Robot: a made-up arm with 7 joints. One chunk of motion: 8 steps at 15 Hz.
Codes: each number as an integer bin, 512 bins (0 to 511) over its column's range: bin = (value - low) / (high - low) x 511, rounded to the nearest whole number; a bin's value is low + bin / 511 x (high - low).
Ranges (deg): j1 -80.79..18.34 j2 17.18..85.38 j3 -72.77..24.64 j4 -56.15..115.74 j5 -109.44..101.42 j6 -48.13..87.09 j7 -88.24..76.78
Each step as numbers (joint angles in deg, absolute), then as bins.
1 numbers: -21.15 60.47 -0.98 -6.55 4.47 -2.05 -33.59
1 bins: 307 324 377 147 276 174 169
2 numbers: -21.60 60.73 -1.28 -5.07 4.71 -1.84 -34.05
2 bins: 305 326 375 152 277 175 168
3 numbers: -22.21 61.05 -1.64 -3.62 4.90 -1.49 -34.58
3 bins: 302 329 373 156 277 176 166
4 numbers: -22.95 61.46 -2.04 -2.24 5.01 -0.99 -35.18
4 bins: 298 332 371 160 277 178 164
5 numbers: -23.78 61.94 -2.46 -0.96 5.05 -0.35 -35.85
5 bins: 294 335 369 164 277 181 162
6 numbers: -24.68 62.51 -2.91 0.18 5.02 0.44 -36.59
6 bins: 289 340 366 167 277 184 160
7 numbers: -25.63 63.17 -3.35 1.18 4.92 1.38 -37.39
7 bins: 284 345 364 170 277 187 157
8 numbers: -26.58 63.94 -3.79 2.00 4.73 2.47 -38.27
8 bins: 279 350 362 173 277 191 155
